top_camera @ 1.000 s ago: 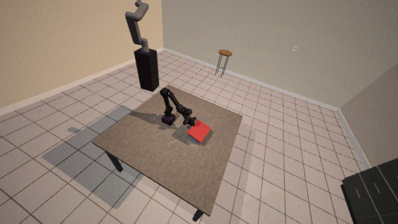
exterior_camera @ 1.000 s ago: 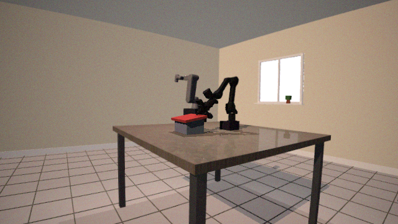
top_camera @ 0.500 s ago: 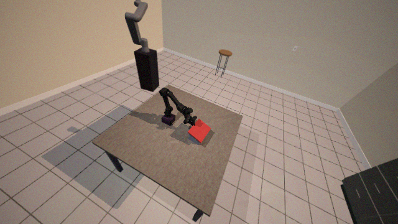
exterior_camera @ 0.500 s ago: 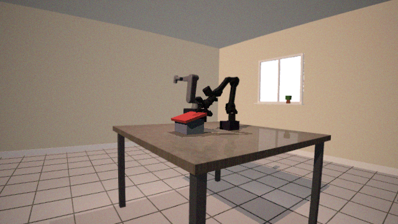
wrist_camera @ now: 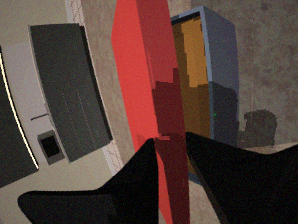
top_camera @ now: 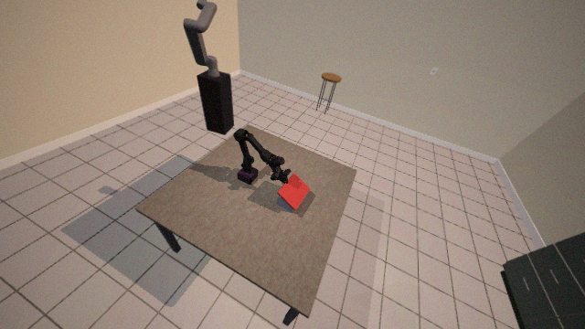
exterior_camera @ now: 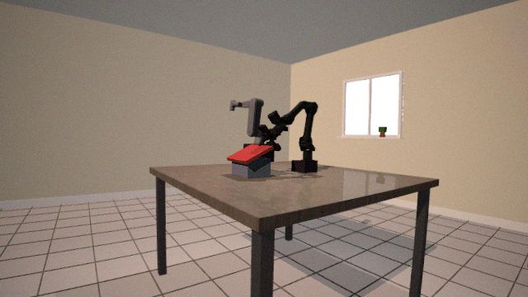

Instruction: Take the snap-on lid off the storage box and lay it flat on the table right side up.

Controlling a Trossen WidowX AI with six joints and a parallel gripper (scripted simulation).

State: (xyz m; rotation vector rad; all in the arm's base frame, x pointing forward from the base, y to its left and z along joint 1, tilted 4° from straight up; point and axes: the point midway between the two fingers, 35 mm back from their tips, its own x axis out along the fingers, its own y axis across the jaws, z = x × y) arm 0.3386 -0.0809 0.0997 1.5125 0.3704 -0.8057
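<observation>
Right now my gripper tip is 7 cm short of the red lid, 2 cm to the left of it and 3 cm above it. Also, from my gripper tip: grey-blue storage box (6 cm ahead, 2 cm to the right, 11 cm below).
</observation>
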